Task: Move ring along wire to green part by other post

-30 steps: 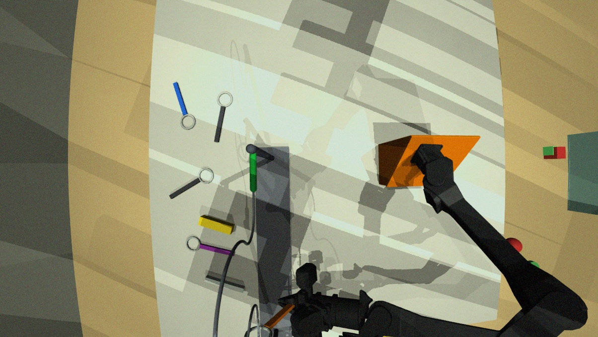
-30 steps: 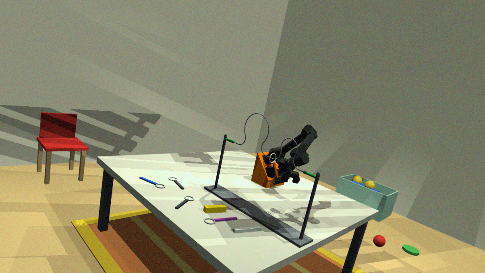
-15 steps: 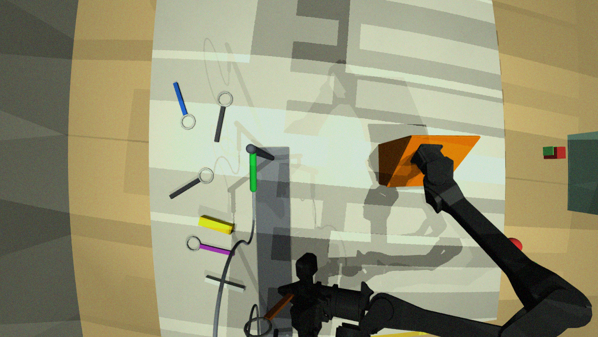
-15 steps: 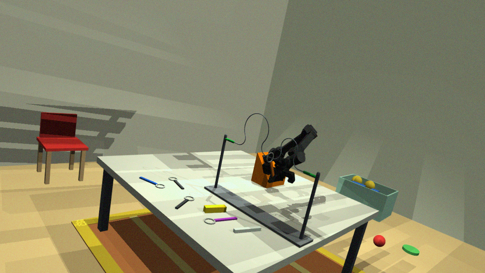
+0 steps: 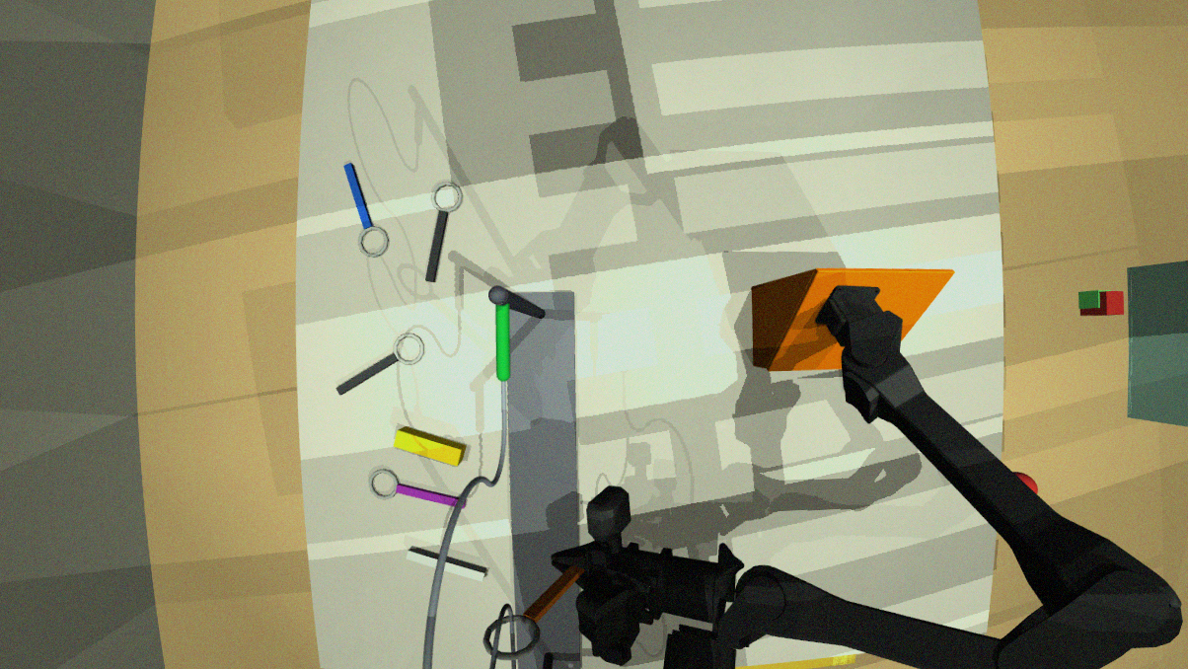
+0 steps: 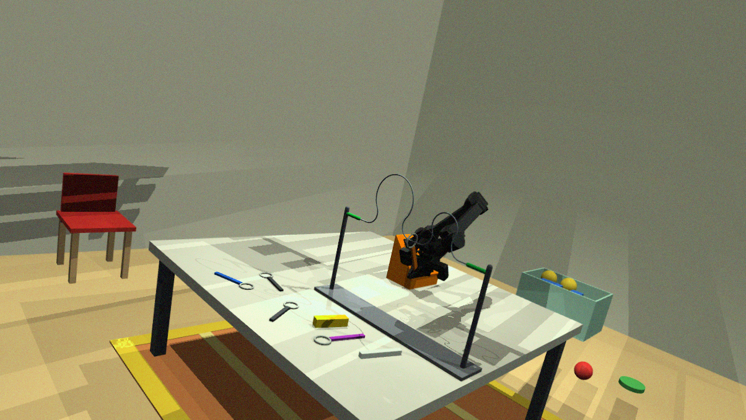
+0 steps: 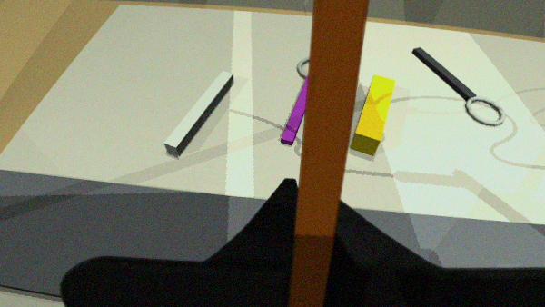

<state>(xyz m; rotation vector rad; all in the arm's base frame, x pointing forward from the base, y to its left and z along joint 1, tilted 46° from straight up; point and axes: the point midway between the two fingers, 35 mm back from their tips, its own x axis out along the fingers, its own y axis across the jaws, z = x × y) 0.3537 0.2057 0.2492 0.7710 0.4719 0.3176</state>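
Right now the ring with orange handle is 10 mm ahead of my gripper tip and 90 mm above it. The rest, counted from my gripper tip: ring with black handle: 210 mm ahead, 460 mm to the right, 170 mm below; ring with purple handle: 260 mm ahead, 10 mm to the right, 170 mm below; yellow block: 220 mm ahead, 90 mm to the right, 160 mm below.
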